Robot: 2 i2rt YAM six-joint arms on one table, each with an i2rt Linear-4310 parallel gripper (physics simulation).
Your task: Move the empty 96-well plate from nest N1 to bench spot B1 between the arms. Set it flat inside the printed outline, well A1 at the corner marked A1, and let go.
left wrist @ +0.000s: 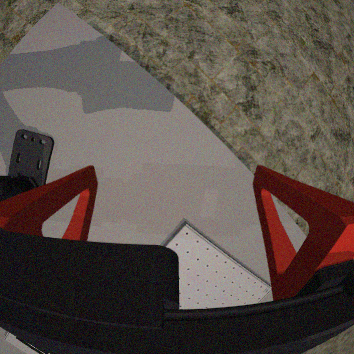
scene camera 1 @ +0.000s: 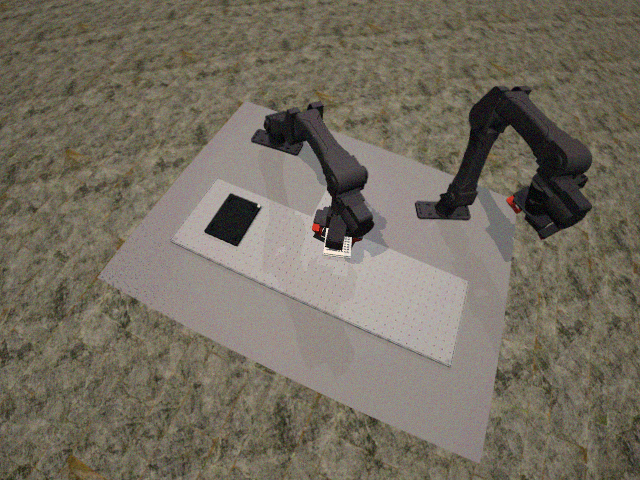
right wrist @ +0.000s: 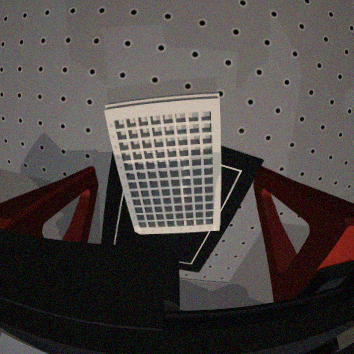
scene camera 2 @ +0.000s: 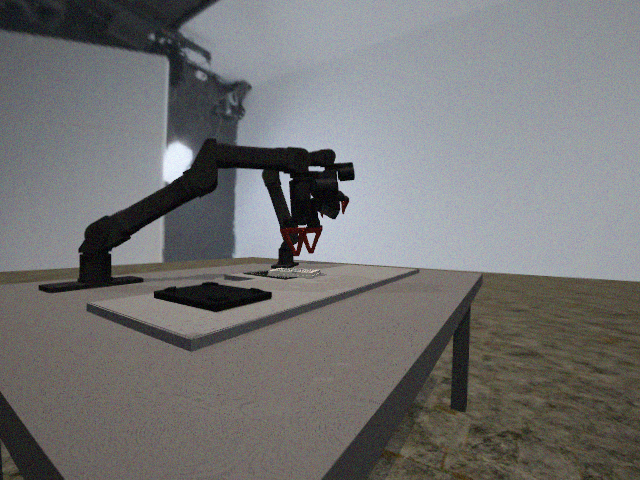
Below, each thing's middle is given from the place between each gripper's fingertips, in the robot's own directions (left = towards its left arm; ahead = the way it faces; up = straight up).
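White well plate (right wrist: pixel 166 148): from my left hand, 20 cm below, 18 cm ahead, 48 cm to the right. My right gripper: 50 mm above the plate, 30 mm past it.
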